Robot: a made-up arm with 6 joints.
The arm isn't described. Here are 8 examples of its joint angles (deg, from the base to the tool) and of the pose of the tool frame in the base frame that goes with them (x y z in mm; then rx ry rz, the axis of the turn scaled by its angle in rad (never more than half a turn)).
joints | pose
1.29 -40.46 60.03 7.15 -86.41 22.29 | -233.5 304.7 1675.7 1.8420 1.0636 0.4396
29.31 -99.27 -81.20 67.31 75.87 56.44 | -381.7 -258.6 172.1 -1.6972 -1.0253 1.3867
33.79 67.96 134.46 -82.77 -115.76 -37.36 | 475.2 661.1 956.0 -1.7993 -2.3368 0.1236
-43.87 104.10 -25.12 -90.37 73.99 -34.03 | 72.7 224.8 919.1 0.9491 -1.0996 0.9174
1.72 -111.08 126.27 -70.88 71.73 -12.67 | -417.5 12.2 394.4 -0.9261 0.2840 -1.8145
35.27 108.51 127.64 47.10 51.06 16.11 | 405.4 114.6 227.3 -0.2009 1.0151 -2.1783
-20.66 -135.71 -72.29 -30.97 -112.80 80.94 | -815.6 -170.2 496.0 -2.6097 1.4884 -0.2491
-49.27 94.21 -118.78 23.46 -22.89 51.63 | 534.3 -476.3 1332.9 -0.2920 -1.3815 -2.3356
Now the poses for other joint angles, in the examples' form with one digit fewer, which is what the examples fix.
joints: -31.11 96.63 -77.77 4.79 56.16 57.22
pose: 713 -137 1247 -1.467 -1.990 -1.343
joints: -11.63 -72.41 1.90 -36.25 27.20 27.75
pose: -1002 23 1026 -1.317 1.780 0.426
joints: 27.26 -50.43 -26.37 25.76 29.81 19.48
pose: -874 -137 1045 -1.965 1.401 0.872
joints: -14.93 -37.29 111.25 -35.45 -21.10 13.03
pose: -495 6 1702 2.263 0.101 0.873
